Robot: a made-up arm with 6 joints.
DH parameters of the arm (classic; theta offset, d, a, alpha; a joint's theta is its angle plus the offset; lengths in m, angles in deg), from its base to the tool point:
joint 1: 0 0.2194 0 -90
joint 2: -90 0 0.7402 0
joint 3: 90 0.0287 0 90
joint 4: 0 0.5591 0 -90
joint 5: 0 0 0 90
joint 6: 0 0.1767 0 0
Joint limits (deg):
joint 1: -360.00..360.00
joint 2: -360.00..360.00
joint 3: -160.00..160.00
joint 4: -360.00..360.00
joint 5: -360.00..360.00
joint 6: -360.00..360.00
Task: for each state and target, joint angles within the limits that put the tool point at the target. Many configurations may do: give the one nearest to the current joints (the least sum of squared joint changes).
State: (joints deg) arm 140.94 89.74 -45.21 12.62 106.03 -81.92
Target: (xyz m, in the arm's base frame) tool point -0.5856 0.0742 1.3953
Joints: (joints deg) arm 164.82 38.77 -43.12 17.71 80.61 -81.92
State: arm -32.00 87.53 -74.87 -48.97 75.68 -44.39
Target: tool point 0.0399 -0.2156 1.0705
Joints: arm -46.40 56.01 -108.27 -60.93 74.02 -44.39
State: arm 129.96 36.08 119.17 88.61 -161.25 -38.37
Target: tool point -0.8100 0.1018 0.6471
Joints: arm 174.53 38.14 76.19 82.34 -162.42 -38.37
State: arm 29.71 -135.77 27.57 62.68 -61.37 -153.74
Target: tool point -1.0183 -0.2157 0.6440
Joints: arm 5.24 -100.78 76.33 73.00 -62.93 -153.74
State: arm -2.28 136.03 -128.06 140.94 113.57 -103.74
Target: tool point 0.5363 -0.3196 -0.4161
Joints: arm -43.36 170.68 -77.86 137.96 115.08 -103.74
